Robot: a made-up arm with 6 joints. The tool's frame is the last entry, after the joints.
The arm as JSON. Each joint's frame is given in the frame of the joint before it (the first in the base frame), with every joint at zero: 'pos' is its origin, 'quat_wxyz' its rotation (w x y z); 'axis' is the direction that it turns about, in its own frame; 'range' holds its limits. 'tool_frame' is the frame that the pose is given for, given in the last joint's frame.
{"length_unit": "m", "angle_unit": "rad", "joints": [
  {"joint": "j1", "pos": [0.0, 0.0, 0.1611], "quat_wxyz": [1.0, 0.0, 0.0, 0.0], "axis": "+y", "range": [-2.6, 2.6]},
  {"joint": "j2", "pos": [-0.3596, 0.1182, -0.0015], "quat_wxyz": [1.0, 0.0, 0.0, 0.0], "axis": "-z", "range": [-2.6, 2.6]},
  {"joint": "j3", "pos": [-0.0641, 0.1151, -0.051], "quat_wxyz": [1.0, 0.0, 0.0, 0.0], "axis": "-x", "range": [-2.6, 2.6]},
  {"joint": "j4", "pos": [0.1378, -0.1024, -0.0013], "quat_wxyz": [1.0, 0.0, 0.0, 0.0], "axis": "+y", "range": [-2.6, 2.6]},
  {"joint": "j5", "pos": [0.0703, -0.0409, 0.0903], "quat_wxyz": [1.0, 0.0, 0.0, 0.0], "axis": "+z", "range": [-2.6, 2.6]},
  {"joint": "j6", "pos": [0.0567, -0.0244, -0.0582], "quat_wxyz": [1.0, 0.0, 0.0, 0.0], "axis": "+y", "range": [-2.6, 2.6]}
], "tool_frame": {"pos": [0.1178, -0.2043, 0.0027], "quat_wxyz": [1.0, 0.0, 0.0, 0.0]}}
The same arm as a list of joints. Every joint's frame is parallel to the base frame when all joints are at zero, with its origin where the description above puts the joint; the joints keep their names.
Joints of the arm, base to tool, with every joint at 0 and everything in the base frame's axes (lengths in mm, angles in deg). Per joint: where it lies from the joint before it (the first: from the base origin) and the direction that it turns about. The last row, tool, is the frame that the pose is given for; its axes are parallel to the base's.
j1: xyz 0.0 0.0 161.1 axis +y
j2: xyz -359.6 118.2 -1.5 axis -z
j3: xyz -64.1 115.1 -51.0 axis -x
j4: xyz 137.8 -102.4 -1.3 axis +y
j5: xyz 70.3 -40.9 90.3 axis +z
j6: xyz 56.7 -24.4 -58.2 axis +y
tool: xyz 117.8 -204.3 2.7
Joint limits (deg, base to tool): -148.97..148.97 -148.97..148.97 -148.97..148.97 -148.97..148.97 -148.97..148.97 -148.97..148.97

